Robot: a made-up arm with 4 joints.
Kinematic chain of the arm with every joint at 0, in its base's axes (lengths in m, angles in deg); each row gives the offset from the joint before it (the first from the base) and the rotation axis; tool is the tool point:
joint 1: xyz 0 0 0.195 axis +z
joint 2: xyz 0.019 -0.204 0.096 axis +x
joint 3: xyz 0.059 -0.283 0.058 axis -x
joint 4: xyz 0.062 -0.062 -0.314 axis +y
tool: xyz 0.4 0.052 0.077
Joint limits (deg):
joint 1: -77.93..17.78
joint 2: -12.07..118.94
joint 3: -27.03..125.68
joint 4: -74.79..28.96
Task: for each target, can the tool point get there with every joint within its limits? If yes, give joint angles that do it. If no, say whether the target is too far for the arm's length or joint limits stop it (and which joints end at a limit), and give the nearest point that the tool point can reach.
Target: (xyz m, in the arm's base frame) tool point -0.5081 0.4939 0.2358
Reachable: no: joint limits stop it (at a limit: joint 1, joint 4) | nearest point -0.3492 -0.2492 0.2358 | short by 0.760 m
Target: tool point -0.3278 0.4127 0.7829
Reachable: no: joint limits stop it (at a limit: joint 1, joint 2, joint 4) | nearest point -0.3746 -0.2546 0.4856 | short by 0.732 m
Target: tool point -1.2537 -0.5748 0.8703
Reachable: no: too far | nearest point -0.7288 -0.6950 0.6126 | short by 0.597 m
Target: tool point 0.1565 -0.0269 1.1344
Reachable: no: joint limits stop it (at a limit: joint 1, joint 2, joint 4) | nearest point 0.2921 -0.3520 0.4884 | short by 0.736 m
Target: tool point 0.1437 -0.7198 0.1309
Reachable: yes | joints -29.90 38.51 104.65 -21.65
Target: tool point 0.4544 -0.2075 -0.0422
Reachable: yes | joints -12.37 102.65 32.52 -20.34
